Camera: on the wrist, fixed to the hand. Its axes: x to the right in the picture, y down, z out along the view.
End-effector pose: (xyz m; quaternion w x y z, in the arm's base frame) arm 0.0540 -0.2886 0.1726 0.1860 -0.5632 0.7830 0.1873
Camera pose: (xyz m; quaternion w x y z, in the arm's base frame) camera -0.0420 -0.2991 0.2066 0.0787 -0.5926 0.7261 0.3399
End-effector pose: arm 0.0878 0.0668 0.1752 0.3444 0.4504 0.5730 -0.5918
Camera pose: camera 0.1707 0.1010 0.1258 0.4261 0.3662 0.6784 -0.4734
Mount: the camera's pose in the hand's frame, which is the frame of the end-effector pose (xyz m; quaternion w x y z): 0.0199 0.0911 -0.0422 0.9805 -0.1960 -0.0070 -0.0066
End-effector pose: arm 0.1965 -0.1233 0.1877 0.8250 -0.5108 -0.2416 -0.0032
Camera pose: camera 0.2537 -0.1106 0.1038 0.7072 -0.6610 -0.2454 -0.0524
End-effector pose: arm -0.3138 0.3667 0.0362 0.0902 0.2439 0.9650 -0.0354
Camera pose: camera -0.2942 0.4607 0.0716 0.1428 0.2148 0.9541 0.1521
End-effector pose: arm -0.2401 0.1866 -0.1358 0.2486 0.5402 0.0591 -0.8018
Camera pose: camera -0.1685 0.1161 -0.1551 0.3448 0.4750 0.2169 -0.7800
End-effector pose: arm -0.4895 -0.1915 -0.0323 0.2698 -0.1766 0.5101 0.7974
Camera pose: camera -0.5606 -0.2553 0.0044 0.2388 -0.2238 0.3408 0.8813
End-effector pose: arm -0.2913 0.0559 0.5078 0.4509 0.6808 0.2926 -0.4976
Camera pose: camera -0.1900 0.0546 0.5226 0.5743 0.5738 0.3858 -0.4383
